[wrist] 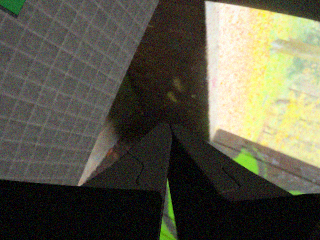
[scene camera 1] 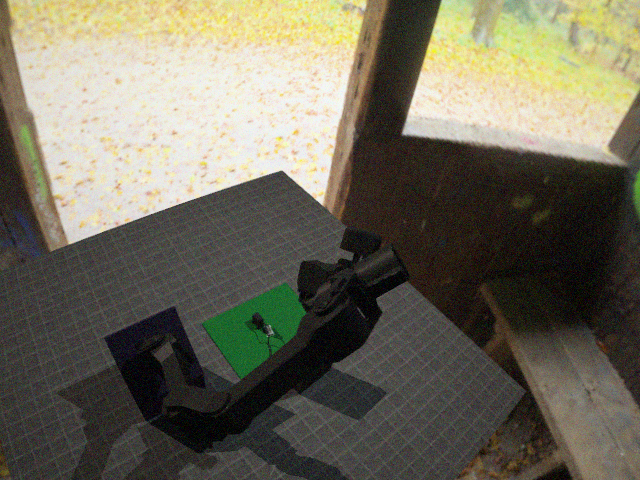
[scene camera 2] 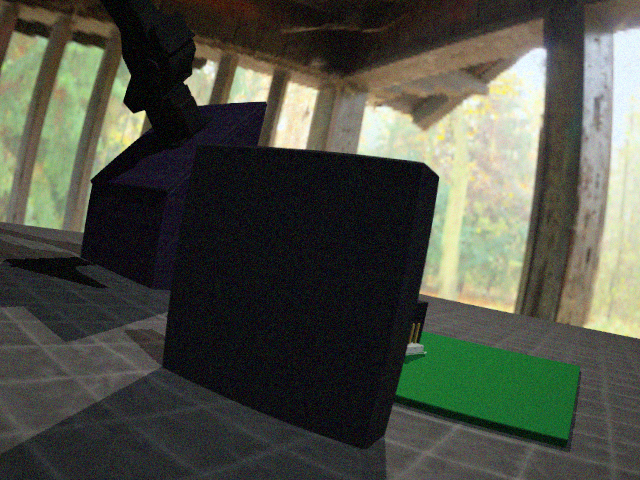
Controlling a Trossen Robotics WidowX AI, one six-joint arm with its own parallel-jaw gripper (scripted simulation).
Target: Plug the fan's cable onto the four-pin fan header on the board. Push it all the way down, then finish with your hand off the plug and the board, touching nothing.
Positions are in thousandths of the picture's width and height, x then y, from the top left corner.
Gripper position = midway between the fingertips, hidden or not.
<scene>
My gripper (scene camera 1: 554, 578) is shut and holds nothing. I also see a dark fan (scene camera 2: 465, 570) and a green board (scene camera 2: 830, 828).
My gripper shows as well in the wrist view (wrist: 523, 560). The green board is seen too in scene camera 1 (scene camera 1: 384, 724).
</scene>
